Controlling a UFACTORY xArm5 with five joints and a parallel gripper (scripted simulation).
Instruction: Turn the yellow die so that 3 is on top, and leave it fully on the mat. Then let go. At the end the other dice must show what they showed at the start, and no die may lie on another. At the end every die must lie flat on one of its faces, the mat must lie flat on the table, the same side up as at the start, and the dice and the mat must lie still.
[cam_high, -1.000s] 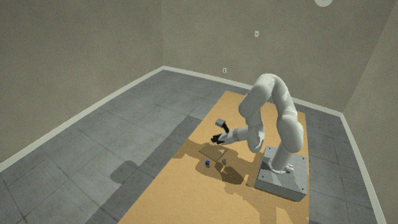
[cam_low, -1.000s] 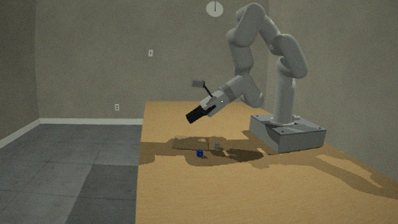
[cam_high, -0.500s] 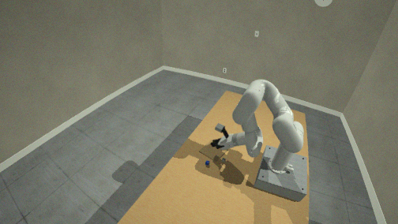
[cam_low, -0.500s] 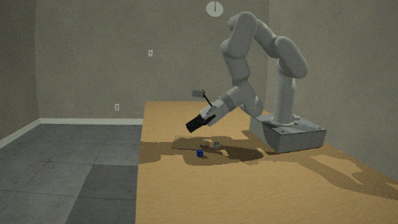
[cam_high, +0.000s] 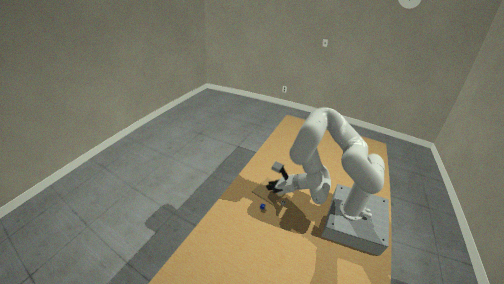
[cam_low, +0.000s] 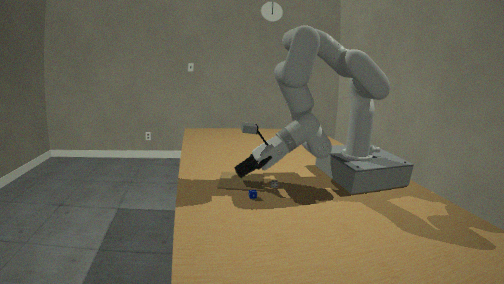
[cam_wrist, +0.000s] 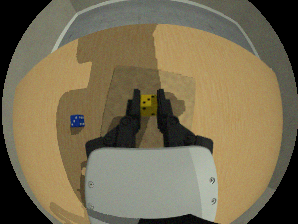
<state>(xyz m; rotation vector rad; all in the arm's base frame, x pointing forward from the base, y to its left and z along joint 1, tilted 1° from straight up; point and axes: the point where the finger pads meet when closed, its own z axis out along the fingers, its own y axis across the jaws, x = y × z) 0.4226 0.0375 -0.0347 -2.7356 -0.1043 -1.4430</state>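
Now: the yellow die 10 mm ahead of my hand and 10 mm below it. Also, from my hand: blue die (20 mm behind, 120 mm to the left, 30 mm below); grey die (100 mm behind, 40 mm to the left, 30 mm below); tan mat (40 mm below).
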